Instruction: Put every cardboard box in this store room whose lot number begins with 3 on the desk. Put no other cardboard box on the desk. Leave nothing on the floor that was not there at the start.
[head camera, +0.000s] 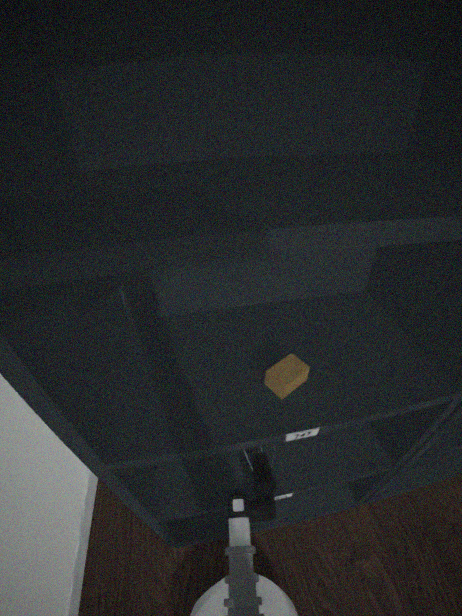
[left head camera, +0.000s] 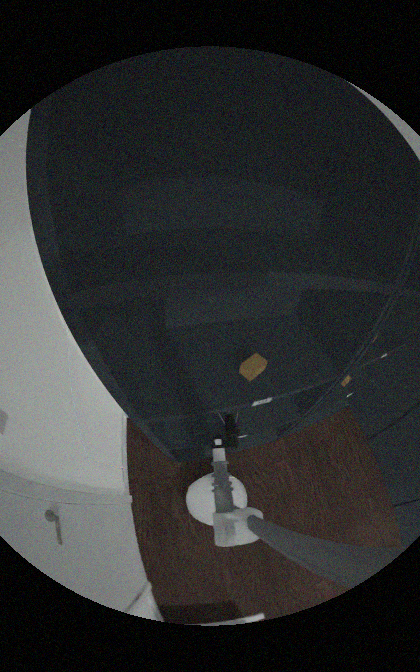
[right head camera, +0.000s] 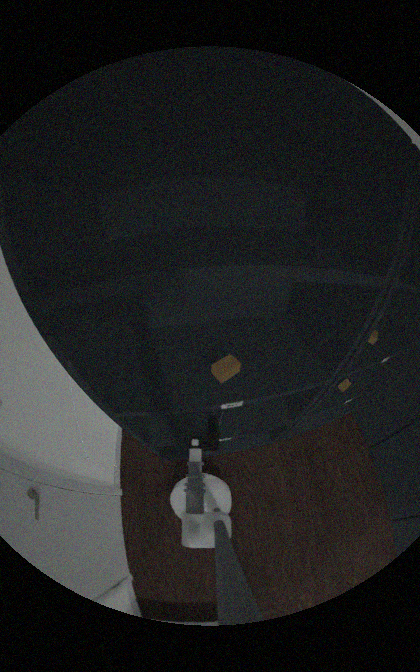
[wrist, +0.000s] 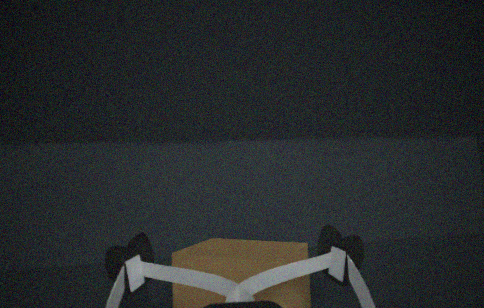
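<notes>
A plain cardboard box sits on a dark shelf board. In the wrist view a cardboard box stands ahead, its lower part hidden by the gripper; I cannot tell whether it is the same box. No lot number is readable. My gripper is open, with its fingertips to either side of that box in the wrist view, not closed on it. In the head view the fingers run to the board's front edge, where the tips are hidden. The desk is not recognisable here.
The dark shelf unit has labels on its board edges. More boxes stand in it at the right. A white wall is close on the left, with a door handle behind.
</notes>
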